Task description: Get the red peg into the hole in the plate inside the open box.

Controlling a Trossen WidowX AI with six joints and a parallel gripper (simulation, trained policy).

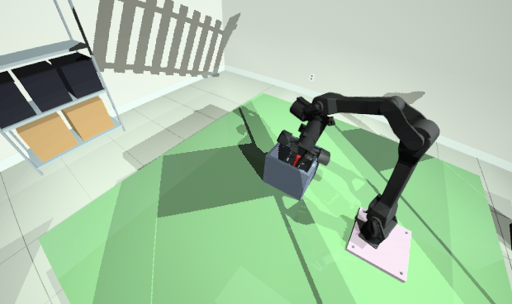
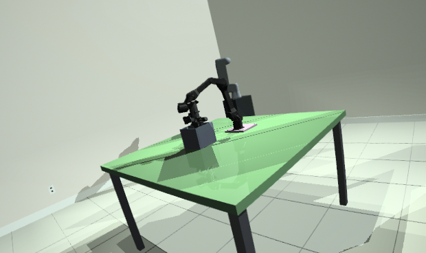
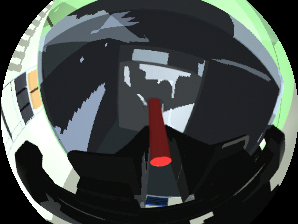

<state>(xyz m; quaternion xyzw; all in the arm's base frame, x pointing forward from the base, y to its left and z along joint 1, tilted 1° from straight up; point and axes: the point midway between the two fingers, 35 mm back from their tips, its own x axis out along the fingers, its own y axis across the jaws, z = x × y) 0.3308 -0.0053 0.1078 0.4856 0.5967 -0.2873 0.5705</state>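
Now: the red peg 10 mm to the right of my gripper tip. Round my gripper tip: plate: 40 mm below, 10 mm to the right, 10 mm ahead.
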